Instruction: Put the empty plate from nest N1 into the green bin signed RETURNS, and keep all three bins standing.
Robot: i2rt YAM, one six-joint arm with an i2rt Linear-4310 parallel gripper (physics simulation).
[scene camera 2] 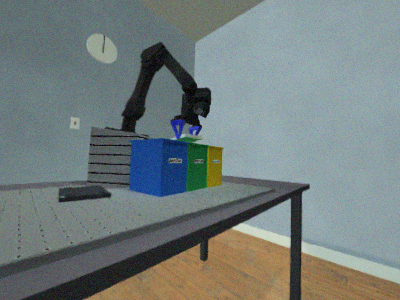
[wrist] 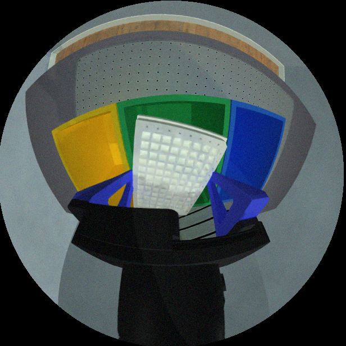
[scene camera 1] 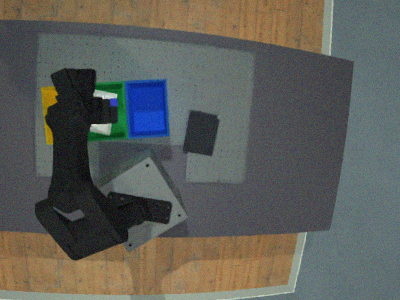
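Where they show: gripper, fingertip midpoint: (scene camera 2: 185,140); arm's base at its link origin: (scene camera 2: 127,133) (scene camera 1: 139,207).
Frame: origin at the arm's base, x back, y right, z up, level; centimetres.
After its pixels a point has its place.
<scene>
The white plate (scene camera 1: 104,129) @(x -21.7, y -14.3, z -2.9 cm) (scene camera 2: 188,137) @(x -32.2, y -14.3, z -2.9 cm) (wrist: 172,155), with a grid of wells, is held roughly level, a little above the rims over the green bin (scene camera 1: 119,90) @(x -35.1, y -14.8, z -23.2 cm) (scene camera 2: 196,172) @(x -35.6, y -16.3, z -16.7 cm) (wrist: 207,116). In the wrist view its far right corner overlaps the wall beside the blue bin (scene camera 1: 147,97) @(x -34.5, y -3.9, z -23.2 cm) (scene camera 2: 146,167) @(x -32.7, y 2.8, z -14.9 cm) (wrist: 256,145). My gripper (scene camera 2: 186,132) (wrist: 170,173) is shut on the plate, one blue finger at each side. The yellow bin (scene camera 1: 48,120) (scene camera 2: 214,170) @(x -32.2, y -29.5, z -16.4 cm) (wrist: 90,150) stands on the other side of the green one. All three bins are upright. Their signs are too blurred to read. I cannot identify nest N1.
A dark flat block (scene camera 1: 201,133) @(x -25.0, y 19.2, z -22.3 cm) (scene camera 2: 84,193) @(x -30.1, y 19.6, z -22.3 cm) lies on the perforated grey board (scene camera 1: 220,165) @(x -13.5, y 30.0, z -23.4 cm) (scene camera 2: 35,225) @(x -49.2, y 28.2, z -23.5 cm) (wrist: 165,65), apart from the blue bin. The grey striped arm stand (scene camera 1: 160,190) @(x -6.5, y 5.7, z -0.2 cm) (scene camera 2: 107,160) @(x -6.5, y 9.5, z -13.3 cm) is close to the bins on the arm's base side. The arm covers part of the bins in scene camera 1.
</scene>
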